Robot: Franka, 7 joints.
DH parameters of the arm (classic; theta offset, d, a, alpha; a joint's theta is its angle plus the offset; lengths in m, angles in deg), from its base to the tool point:
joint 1: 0 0.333 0 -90
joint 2: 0 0 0 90
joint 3: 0 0.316 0.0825 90
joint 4: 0 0 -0.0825 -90
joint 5: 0 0.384 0 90
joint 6: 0 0 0.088 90
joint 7: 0 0.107 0 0
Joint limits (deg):
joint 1: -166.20..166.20
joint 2: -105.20..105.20
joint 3: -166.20..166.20
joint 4: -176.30..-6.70
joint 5: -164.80..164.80
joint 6: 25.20..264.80
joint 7: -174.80..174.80
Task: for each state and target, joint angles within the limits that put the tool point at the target. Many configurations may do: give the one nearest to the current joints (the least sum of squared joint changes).
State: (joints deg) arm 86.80 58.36 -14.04 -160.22 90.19 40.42 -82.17
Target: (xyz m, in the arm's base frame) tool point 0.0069 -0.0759 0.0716
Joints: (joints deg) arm 91.52 91.48 -32.49 -171.24 89.73 58.22 -82.17
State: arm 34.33 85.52 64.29 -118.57 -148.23 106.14 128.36
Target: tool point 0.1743 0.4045 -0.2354
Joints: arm 23.59 98.89 34.83 -97.26 -147.33 103.26 128.36
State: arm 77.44 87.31 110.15 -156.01 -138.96 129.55 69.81
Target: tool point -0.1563 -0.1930 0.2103
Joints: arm 100.52 61.38 79.11 -176.30 -141.70 144.40 69.81
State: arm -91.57 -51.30 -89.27 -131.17 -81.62 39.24 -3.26
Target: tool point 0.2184 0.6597 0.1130
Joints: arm -133.86 -75.62 -125.40 -72.80 -104.40 69.35 -3.26
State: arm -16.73 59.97 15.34 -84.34 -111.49 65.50 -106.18
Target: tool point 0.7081 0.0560 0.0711
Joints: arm -2.76 71.07 23.44 -73.01 -118.24 79.41 -106.18
